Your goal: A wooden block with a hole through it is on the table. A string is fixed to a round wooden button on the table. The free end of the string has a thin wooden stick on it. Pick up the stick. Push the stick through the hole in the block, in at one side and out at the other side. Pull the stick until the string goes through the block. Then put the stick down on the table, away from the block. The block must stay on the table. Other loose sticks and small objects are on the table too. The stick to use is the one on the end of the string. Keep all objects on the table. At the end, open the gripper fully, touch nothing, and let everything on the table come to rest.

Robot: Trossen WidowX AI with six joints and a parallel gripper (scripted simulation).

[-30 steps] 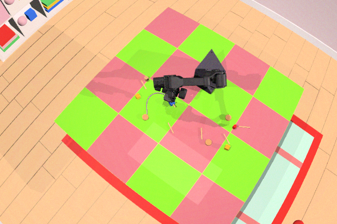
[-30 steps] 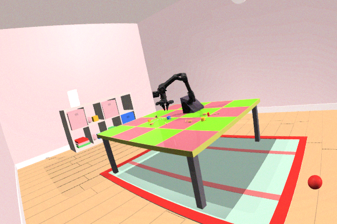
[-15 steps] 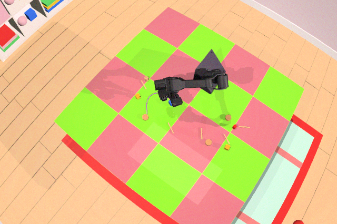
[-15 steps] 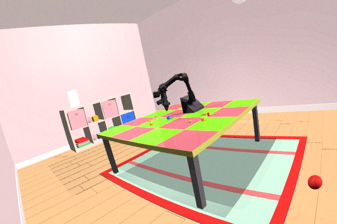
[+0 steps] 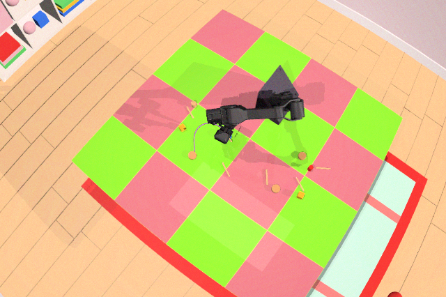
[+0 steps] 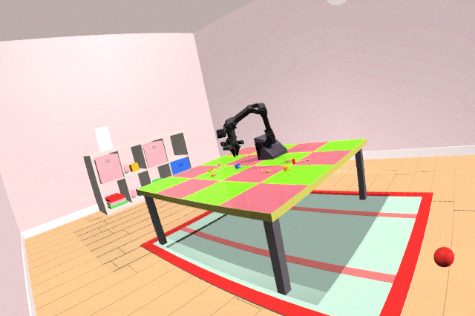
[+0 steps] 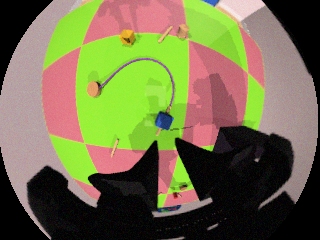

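My gripper tip is now 70 mm above the blue block, 10 mm to the left of it and 10 mm past it. From my gripper tip the other things lie so: round wooden button: 170 mm ahead, 90 mm to the right, 80 mm below; then red bead: 420 mm to the left, 90 mm behind, 70 mm below; then wooden block: 250 mm to the right, 70 mm below, 60 mm behind.
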